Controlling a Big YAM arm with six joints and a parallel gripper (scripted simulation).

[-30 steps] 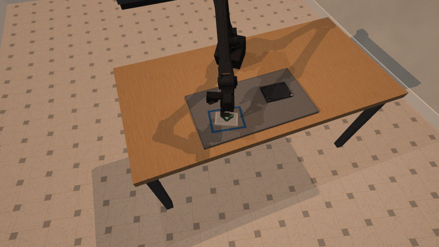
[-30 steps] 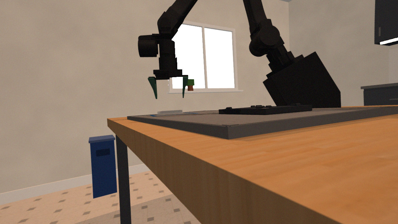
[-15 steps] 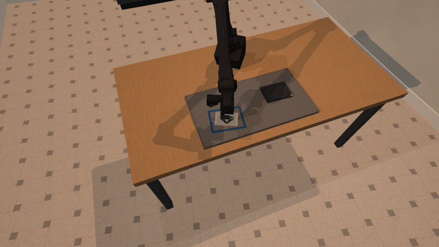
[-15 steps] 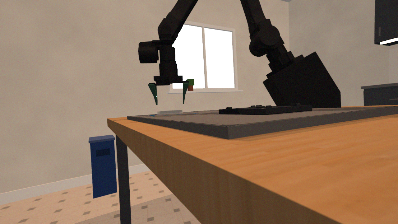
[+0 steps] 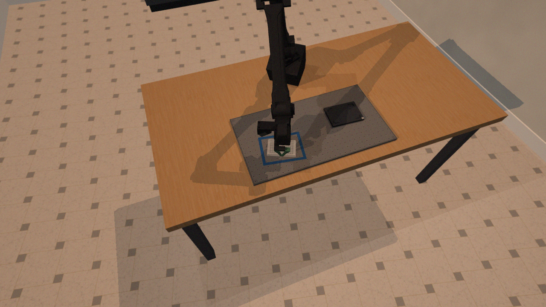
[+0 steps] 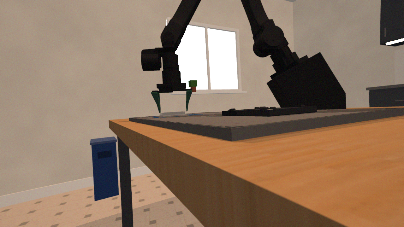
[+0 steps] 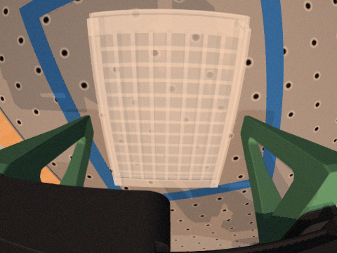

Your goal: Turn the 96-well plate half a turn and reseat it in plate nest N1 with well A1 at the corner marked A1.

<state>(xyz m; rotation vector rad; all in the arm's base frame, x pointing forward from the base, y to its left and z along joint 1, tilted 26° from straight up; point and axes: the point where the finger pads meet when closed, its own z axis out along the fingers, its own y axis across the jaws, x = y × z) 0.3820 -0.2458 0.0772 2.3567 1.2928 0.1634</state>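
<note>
Right now my hand is 2 cm above the 96-well plate. Also, from my hand: black plate nest N1: 37 cm to the left, 2 cm below; then A1 label: 7 cm ahead, 42 cm to the left, 1 cm below.
</note>
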